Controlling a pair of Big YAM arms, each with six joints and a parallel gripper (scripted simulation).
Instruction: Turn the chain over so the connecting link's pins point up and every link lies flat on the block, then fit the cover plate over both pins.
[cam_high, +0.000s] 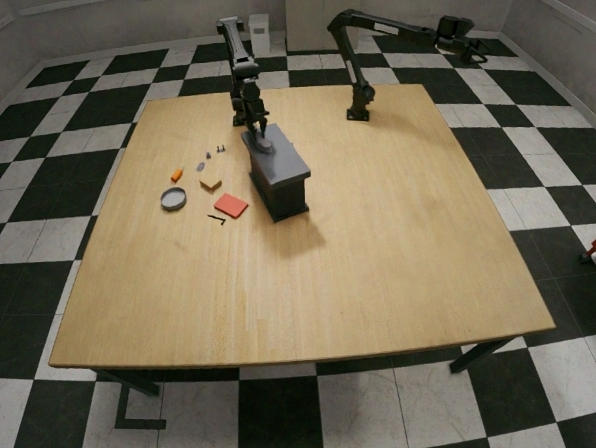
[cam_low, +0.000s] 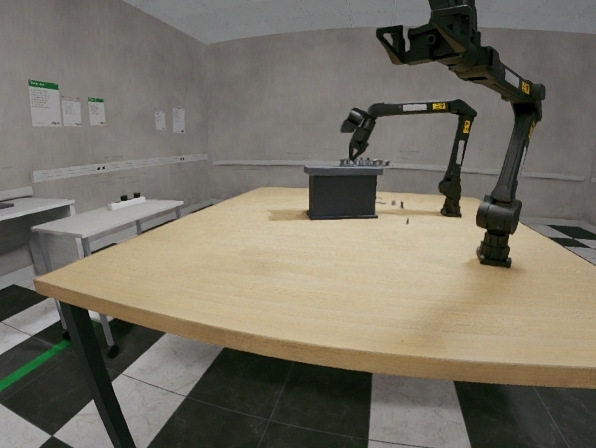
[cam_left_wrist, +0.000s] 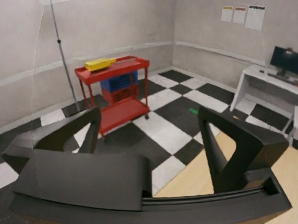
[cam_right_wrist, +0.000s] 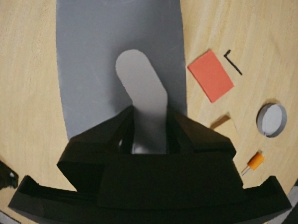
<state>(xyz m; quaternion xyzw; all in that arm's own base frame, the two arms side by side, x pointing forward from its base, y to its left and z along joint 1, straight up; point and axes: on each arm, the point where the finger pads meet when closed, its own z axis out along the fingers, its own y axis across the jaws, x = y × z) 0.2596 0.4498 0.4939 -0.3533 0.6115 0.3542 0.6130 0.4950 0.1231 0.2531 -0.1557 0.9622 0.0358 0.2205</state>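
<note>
Now: the orange-handled screwdriver 11 cm behind my right hand, 40 cm to the right of it and 24 cm below it. Also, from my right hand: dark grey block 3 cm ahead, 5 cm to the left, 15 cm below; red square pad 10 cm ahead, 14 cm to the right, 25 cm below.
</note>
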